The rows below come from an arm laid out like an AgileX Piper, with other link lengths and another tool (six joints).
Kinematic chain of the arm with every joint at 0, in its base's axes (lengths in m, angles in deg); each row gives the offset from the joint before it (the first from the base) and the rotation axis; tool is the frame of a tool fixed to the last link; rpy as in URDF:
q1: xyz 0 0 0.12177 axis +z
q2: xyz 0 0 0 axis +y
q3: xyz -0.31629 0 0.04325 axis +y
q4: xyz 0.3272 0 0.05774 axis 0.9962 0 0.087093
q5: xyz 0 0 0 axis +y
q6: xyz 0.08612 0 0.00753 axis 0.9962 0 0.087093
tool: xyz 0.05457 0 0.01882 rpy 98.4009 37.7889 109.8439
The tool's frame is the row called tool.
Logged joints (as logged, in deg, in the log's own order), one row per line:
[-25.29, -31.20, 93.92, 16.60, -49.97, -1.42]
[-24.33, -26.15, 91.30, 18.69, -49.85, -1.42]
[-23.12, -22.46, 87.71, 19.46, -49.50, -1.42]
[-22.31, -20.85, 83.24, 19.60, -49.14, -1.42]
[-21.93, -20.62, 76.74, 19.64, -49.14, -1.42]
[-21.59, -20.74, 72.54, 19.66, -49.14, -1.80]
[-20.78, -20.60, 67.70, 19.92, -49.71, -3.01]
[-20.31, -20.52, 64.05, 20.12, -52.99, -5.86]
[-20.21, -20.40, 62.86, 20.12, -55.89, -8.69]
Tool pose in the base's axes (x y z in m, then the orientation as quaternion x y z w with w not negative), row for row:
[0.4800, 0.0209, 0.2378, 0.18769, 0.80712, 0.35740, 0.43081]
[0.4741, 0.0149, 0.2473, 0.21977, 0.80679, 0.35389, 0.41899]
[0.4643, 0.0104, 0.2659, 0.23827, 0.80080, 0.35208, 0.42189]
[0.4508, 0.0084, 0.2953, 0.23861, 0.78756, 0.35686, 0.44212]
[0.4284, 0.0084, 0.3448, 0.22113, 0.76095, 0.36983, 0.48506]
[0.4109, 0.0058, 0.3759, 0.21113, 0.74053, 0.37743, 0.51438]
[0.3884, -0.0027, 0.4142, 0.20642, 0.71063, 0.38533, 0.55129]
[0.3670, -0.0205, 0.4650, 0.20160, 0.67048, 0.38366, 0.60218]
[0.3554, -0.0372, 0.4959, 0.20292, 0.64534, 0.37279, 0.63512]
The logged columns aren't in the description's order. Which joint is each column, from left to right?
Columns, left to right: q4, q5, q2, q6, q3, q1.
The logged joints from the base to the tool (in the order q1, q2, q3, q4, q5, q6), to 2 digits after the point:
[-1.42, 93.92, -49.97, -25.29, -31.20, 16.60]
[-1.42, 91.30, -49.85, -24.33, -26.15, 18.69]
[-1.42, 87.71, -49.50, -23.12, -22.46, 19.46]
[-1.42, 83.24, -49.14, -22.31, -20.85, 19.60]
[-1.42, 76.74, -49.14, -21.93, -20.62, 19.64]
[-1.80, 72.54, -49.14, -21.59, -20.74, 19.66]
[-3.01, 67.70, -49.71, -20.78, -20.60, 19.92]
[-5.86, 64.05, -52.99, -20.31, -20.52, 20.12]
[-8.69, 62.86, -55.89, -20.21, -20.40, 20.12]

